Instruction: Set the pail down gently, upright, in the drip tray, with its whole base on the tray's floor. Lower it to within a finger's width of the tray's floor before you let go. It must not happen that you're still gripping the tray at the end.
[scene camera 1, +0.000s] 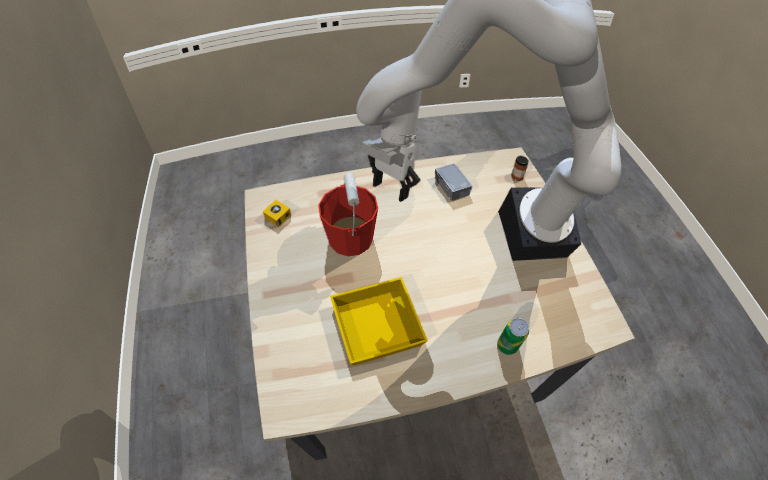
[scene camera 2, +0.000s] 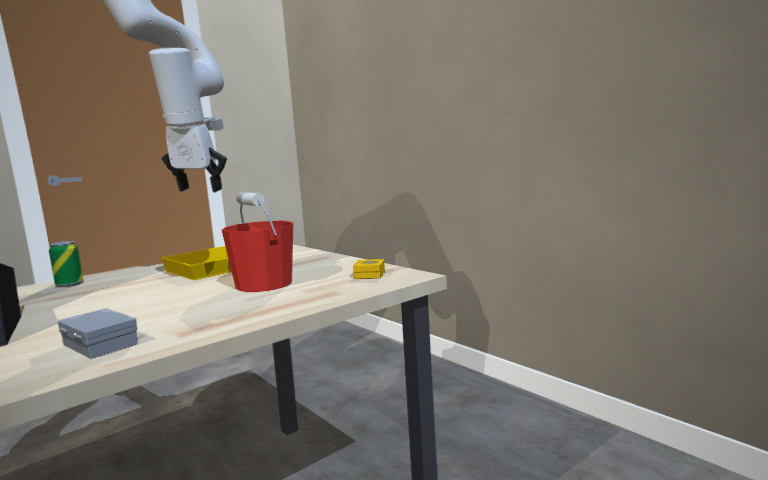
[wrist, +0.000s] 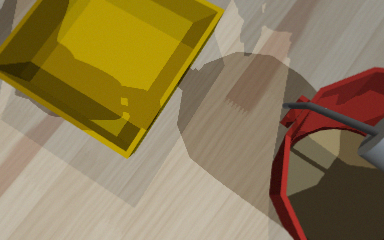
Scene:
The gripper (scene camera 1: 389, 192): 113 cm from the lens. A yellow drip tray (scene camera 1: 381, 317): 119 cm from the lens. A red pail (scene camera 1: 343, 219): 137 cm from the lens. A grey box (scene camera 1: 450, 178): 149 cm from the lens. The marked spots on the yellow drip tray and the red pail are 37 cm apart.

